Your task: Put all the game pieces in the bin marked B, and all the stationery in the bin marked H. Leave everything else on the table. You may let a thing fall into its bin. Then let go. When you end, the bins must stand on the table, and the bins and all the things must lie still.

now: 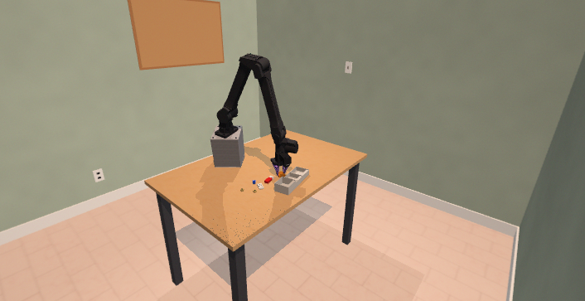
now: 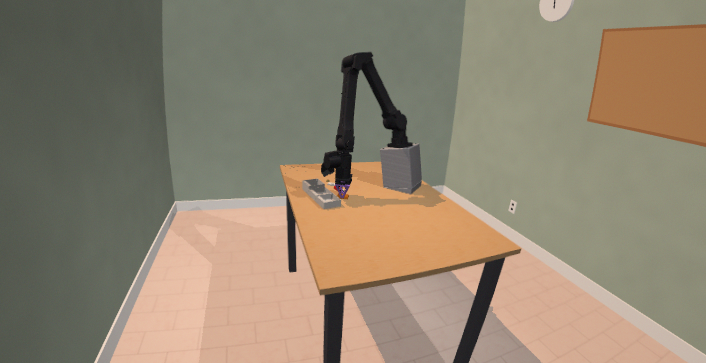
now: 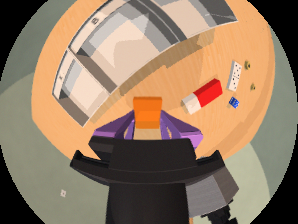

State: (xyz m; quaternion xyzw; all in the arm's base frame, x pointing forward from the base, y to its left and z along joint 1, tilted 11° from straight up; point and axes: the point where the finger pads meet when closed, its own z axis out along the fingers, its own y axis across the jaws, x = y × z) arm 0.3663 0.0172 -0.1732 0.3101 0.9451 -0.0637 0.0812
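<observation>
Right now my hand is 10 mm above the orange block. The rest, counted from my hand: red piece 20 mm behind, 80 mm to the right; then white domino 30 mm behind, 160 mm to the right, 10 mm below; then grey bin row 100 mm ahead, 40 mm to the right, 10 mm above.
</observation>
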